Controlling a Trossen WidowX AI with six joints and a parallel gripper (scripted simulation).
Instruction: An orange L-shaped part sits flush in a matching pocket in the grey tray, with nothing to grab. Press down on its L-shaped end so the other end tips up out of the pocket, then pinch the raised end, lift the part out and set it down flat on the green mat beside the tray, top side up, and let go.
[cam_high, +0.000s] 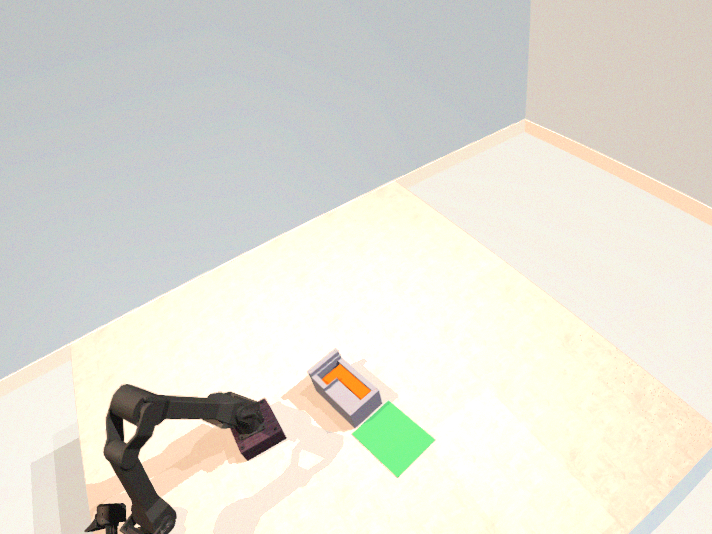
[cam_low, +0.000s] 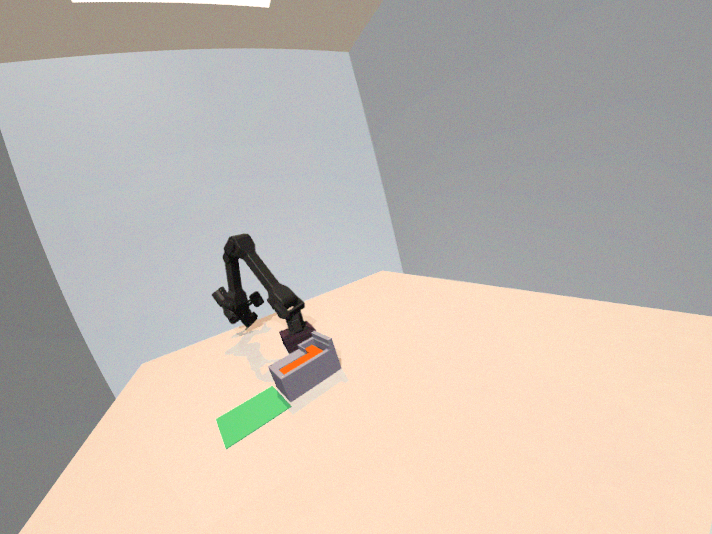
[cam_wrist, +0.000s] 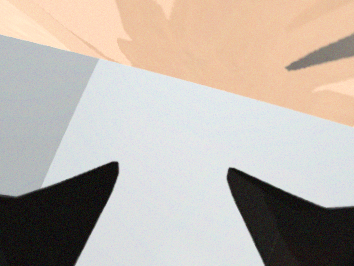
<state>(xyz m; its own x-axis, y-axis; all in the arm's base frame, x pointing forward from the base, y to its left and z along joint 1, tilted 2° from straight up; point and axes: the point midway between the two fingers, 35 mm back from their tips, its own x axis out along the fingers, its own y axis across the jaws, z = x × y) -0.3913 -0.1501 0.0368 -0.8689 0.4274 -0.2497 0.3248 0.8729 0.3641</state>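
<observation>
Right now my gripper tip is 66 cm short of the orange L-shaped part, 11 cm to the right of it and 3 cm above it. The rest, counted from my gripper tip: green mat: 70 cm ahead, 9 cm below, 5 cm to the right.
</observation>
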